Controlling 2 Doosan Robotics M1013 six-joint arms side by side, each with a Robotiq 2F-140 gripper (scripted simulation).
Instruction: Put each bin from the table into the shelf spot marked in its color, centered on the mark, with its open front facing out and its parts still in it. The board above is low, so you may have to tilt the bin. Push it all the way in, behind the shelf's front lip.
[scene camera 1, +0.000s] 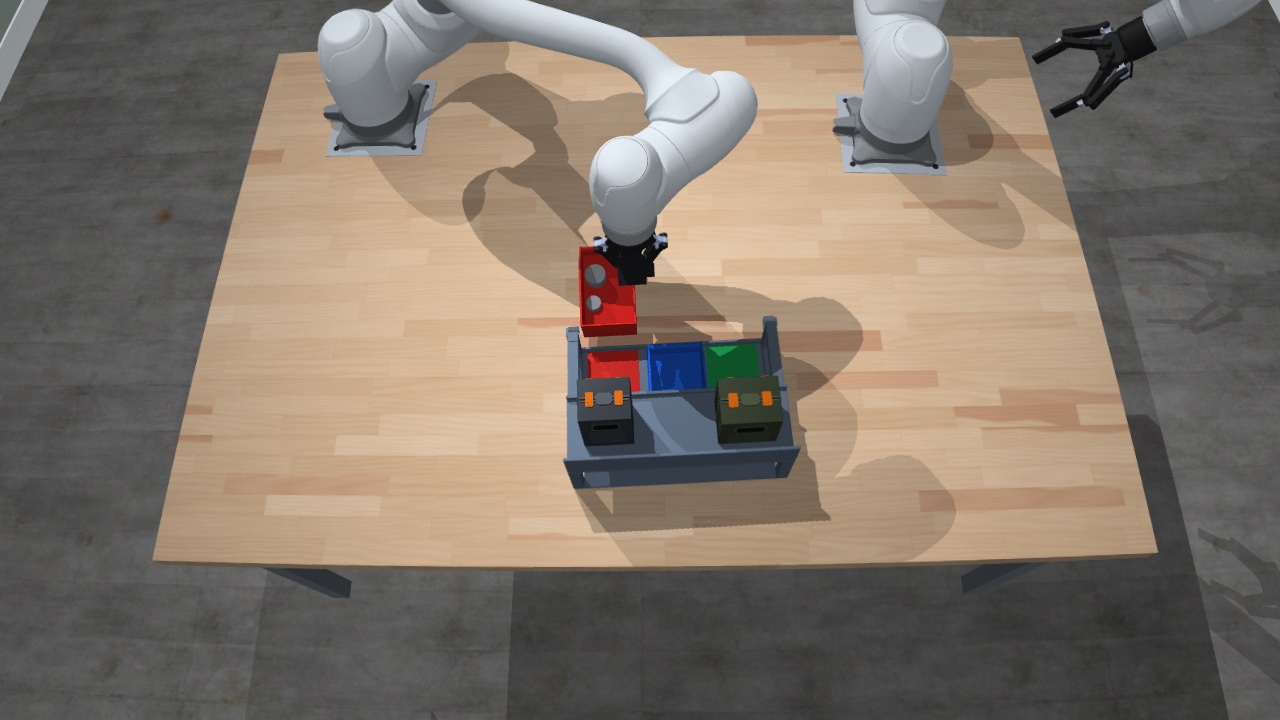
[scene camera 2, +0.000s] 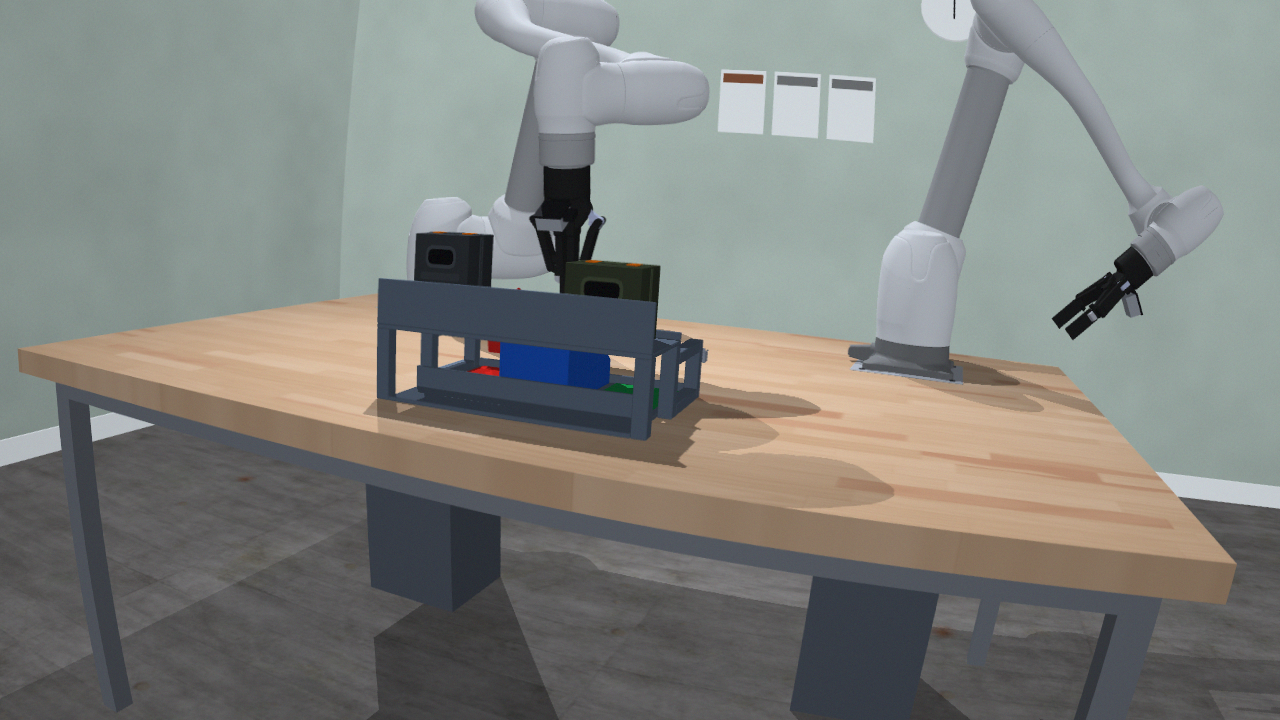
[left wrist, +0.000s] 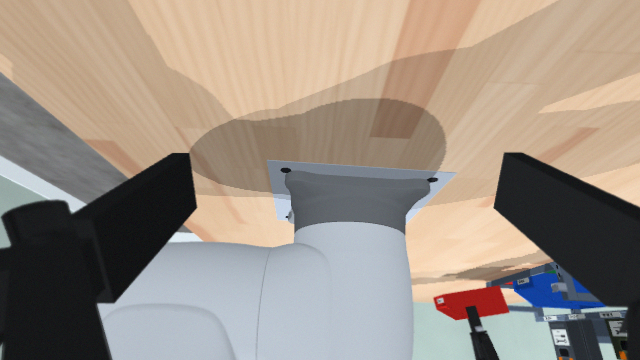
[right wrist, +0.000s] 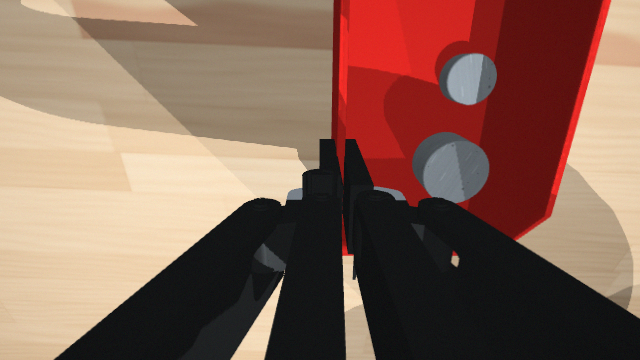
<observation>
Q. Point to the left gripper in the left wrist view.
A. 344, 181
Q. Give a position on a blue bin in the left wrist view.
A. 537, 290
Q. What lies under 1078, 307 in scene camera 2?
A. The left gripper.
</observation>
